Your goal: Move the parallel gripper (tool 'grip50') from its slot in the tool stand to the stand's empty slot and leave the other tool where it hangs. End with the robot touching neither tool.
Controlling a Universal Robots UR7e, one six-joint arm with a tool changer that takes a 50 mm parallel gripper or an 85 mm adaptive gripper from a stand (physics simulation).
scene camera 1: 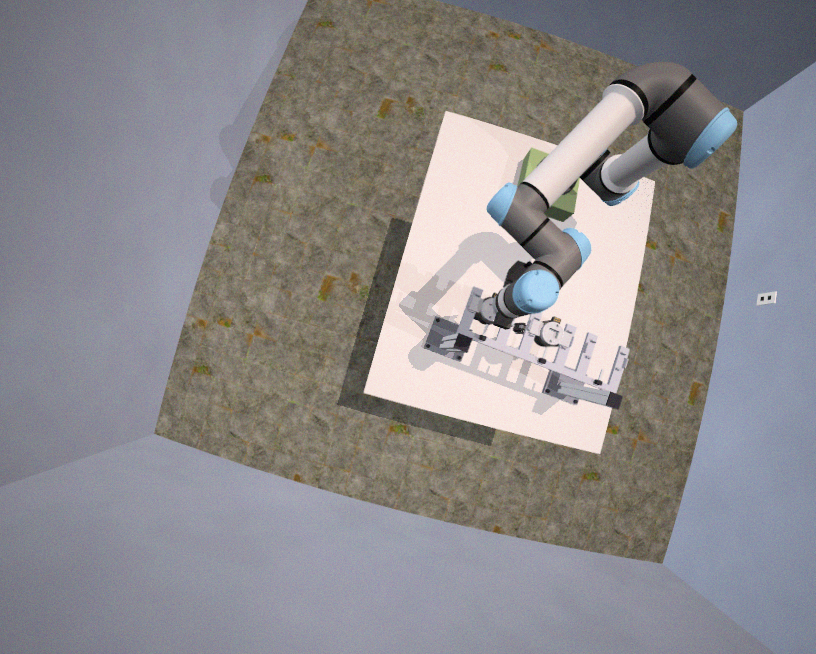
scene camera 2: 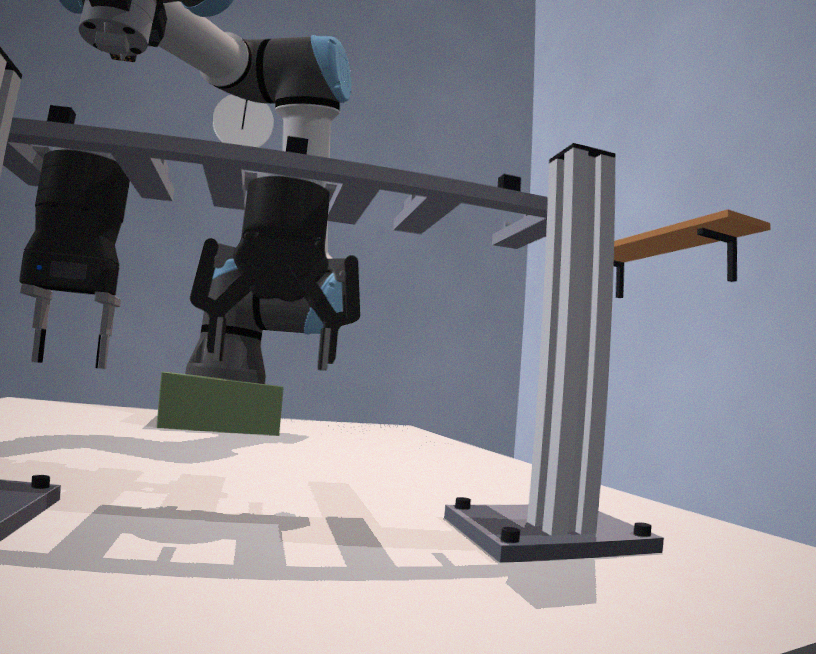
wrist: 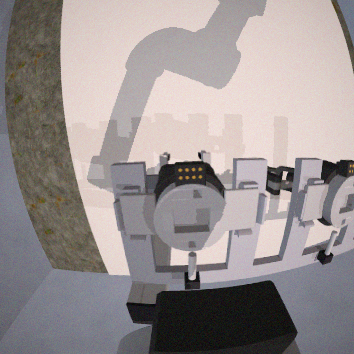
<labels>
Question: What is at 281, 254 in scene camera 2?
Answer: A 85 mm adaptive gripper.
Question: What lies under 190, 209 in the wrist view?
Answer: A parallel gripper.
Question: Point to a tool stand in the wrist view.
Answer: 148, 258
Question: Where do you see a 85 mm adaptive gripper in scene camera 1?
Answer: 550, 333
</labels>
